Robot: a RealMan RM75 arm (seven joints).
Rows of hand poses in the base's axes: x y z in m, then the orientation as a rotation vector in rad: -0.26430, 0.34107, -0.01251, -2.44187, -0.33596, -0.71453; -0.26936, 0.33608, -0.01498, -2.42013, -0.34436, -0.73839; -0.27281, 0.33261, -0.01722, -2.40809, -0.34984, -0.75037; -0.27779, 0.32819, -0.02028, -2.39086, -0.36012, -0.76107; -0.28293, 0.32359, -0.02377, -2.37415, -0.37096, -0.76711; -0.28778, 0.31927, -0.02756, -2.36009, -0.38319, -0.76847; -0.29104, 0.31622, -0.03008, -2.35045, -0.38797, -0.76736; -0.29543, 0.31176, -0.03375, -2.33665, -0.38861, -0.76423; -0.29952, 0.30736, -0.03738, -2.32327, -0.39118, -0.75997; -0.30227, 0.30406, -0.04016, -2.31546, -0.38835, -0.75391; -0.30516, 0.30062, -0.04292, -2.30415, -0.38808, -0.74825; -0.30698, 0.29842, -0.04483, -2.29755, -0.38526, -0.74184; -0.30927, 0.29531, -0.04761, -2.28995, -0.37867, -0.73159; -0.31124, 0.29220, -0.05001, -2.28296, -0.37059, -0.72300; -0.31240, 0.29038, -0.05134, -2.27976, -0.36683, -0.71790; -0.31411, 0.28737, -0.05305, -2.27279, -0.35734, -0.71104; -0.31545, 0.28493, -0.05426, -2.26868, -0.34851, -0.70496; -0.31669, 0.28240, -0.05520, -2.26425, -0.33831, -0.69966; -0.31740, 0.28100, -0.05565, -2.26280, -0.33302, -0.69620
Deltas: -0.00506, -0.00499, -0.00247, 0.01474, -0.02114, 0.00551; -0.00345, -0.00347, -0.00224, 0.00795, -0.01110, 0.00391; -0.00498, -0.00442, -0.00306, 0.01127, -0.01196, 0.00902; -0.00514, -0.00460, -0.00349, 0.01107, -0.00881, 0.01059; -0.00485, -0.00432, -0.00379, 0.00865, -0.00559, 0.01205; -0.00326, -0.00305, -0.00252, 0.00731, -0.00149, 0.00659; -0.00439, -0.00446, -0.00367, 0.01268, 0.00054, 0.00595; -0.00409, -0.00440, -0.00363, 0.01177, 0.00088, 0.00742; -0.00275, -0.00330, -0.00278, 0.00867, 0.00423, 0.00271; -0.00289, -0.00344, -0.00276, 0.01097, 0.00287, 0.00537; -0.00182, -0.00220, -0.00191, 0.00758, 0.00464, 0.00244; -0.00229, -0.00311, -0.00278, 0.01009, 0.00835, 0.00160; -0.00197, -0.00311, -0.00240, 0.00983, 0.00768, -0.00013; -0.00116, -0.00182, -0.00133, 0.00462, 0.00438, 0.00029; -0.00171, -0.00301, -0.00171, 0.01006, 0.00690, -0.00168; -0.00134, -0.00244, -0.00121, 0.00713, 0.00648, -0.00242; -0.00124, -0.00253, -0.00094, 0.00775, 0.00631, -0.00351; -0.00071, -0.00140, -0.00045, 0.00329, 0.00388, -0.00184
